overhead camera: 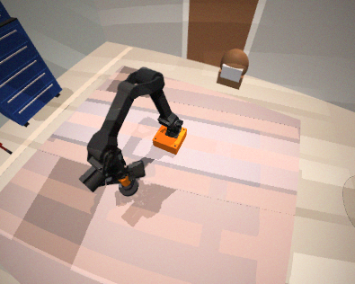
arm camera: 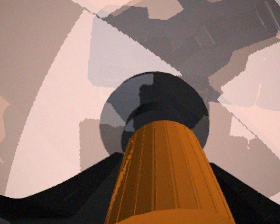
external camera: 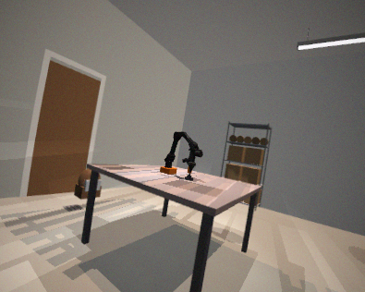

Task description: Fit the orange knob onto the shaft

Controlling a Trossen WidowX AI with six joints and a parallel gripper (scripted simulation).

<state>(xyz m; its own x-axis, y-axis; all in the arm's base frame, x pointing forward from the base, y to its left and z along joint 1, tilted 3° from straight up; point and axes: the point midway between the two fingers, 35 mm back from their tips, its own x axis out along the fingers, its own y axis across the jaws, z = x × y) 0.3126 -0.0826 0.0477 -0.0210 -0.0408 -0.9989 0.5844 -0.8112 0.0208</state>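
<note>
My gripper tip is 4 cm above the round pedestal. The rest, counted from my gripper tip: orange knob (2 cm above).
</note>
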